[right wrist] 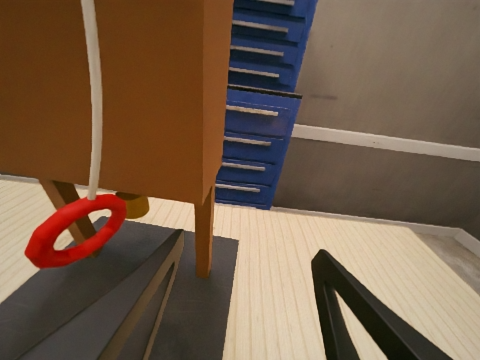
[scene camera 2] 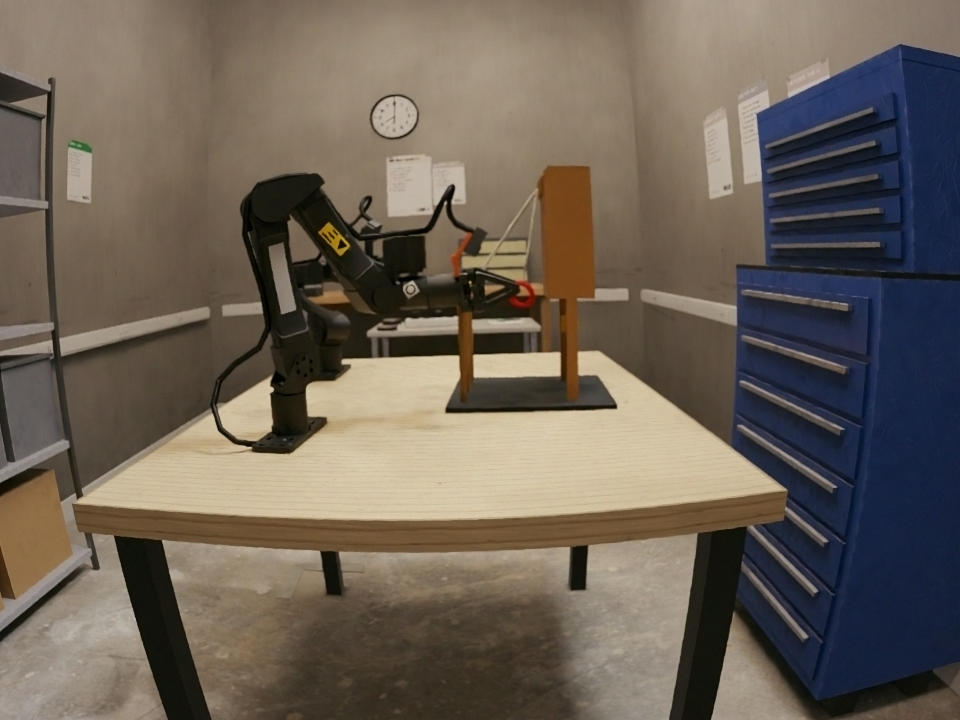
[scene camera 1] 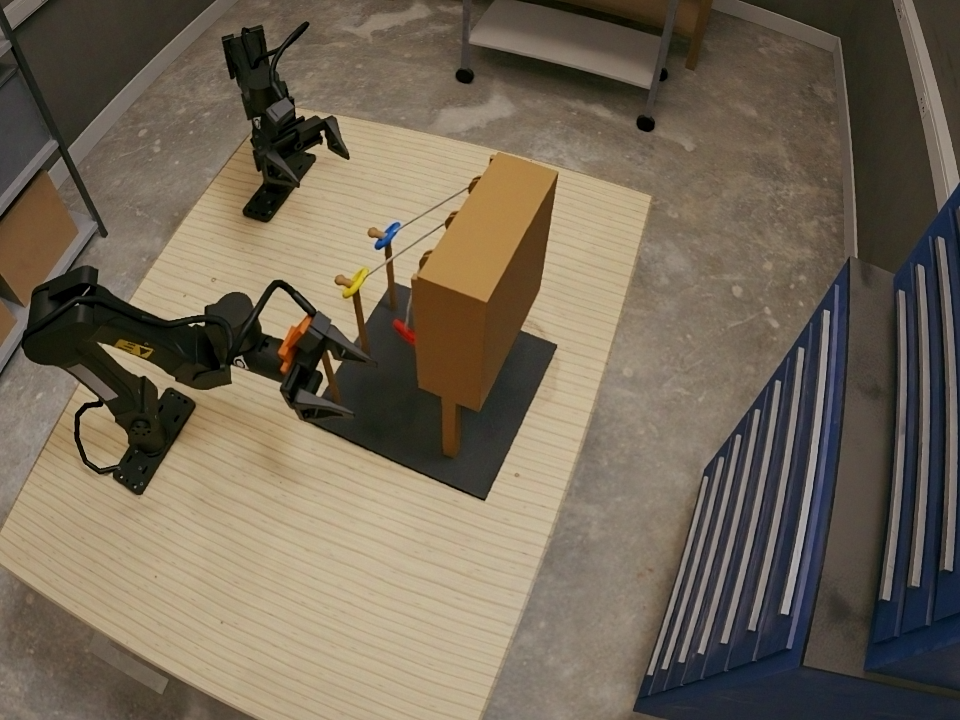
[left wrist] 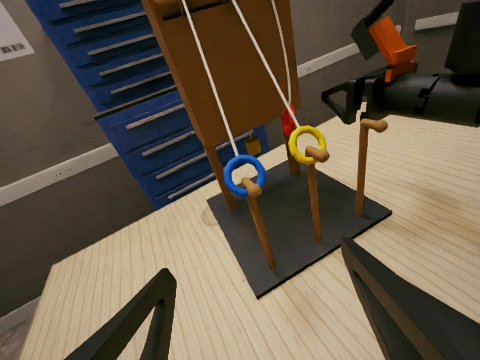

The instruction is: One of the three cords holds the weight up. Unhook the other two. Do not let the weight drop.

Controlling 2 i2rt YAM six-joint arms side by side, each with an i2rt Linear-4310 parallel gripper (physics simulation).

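Places are measured from the left arm's base along level axes (x ahead, y left, z up), in metres.
Where they show: left gripper, between the fingertips: (scene camera 1: 324,170) (left wrist: 250,260); right gripper, between the fingertips: (right wrist: 251,245) (scene camera 2: 517,286) (scene camera 1: 365,389) (left wrist: 337,90); left arm's base, origin of its link: (scene camera 2: 331,374) (scene camera 1: 280,185); right arm's base, origin of its link: (scene camera 2: 292,436) (scene camera 1: 154,441).
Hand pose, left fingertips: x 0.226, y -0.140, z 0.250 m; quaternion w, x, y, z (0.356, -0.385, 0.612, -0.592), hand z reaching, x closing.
Observation:
Each offset is from my left fingertips to the top centre of the thing. "spot": to the spot under its first point.
The red ring @[0.245 m ahead, 0.202 m right, 0.021 m down] (scene camera 1: 404,330) (scene camera 2: 532,296) (left wrist: 288,121) (right wrist: 42,245) hangs on its cord beside the brown box, off its peg and outside the fingers. The yellow ring @[0.138 m ahead, 0.155 m right, 0.020 m down] (scene camera 1: 358,280) (left wrist: 293,145) and blue ring @[0.142 m ahead, 0.057 m right, 0.020 m down] (scene camera 1: 379,242) (left wrist: 228,176) sit on their pegs, with straight cords up to the box. The ochre weight @[0.341 m ahead, 0.162 m right, 0.093 m down] (left wrist: 253,145) (right wrist: 137,206) hangs below the box, above the base. My right gripper (scene camera 1: 362,389) (right wrist: 251,245) is open and empty, with the red ring past its finger at the left of its wrist view. My left gripper (scene camera 1: 322,172) (left wrist: 250,260) is open and empty, away from the rings.
The brown box (scene camera 1: 465,263) (scene camera 2: 567,232) (left wrist: 230,75) stands on legs over the dark base (scene camera 1: 480,449) (scene camera 2: 535,395). The bare peg @[spot: 0.128 m ahead, 0.250 m right, 0.121 m down] (left wrist: 362,165) stands beside the yellow ring's peg, below the right arm in the left wrist view. Blue drawer cabinets (scene camera 2: 790,465) stand beyond the table.

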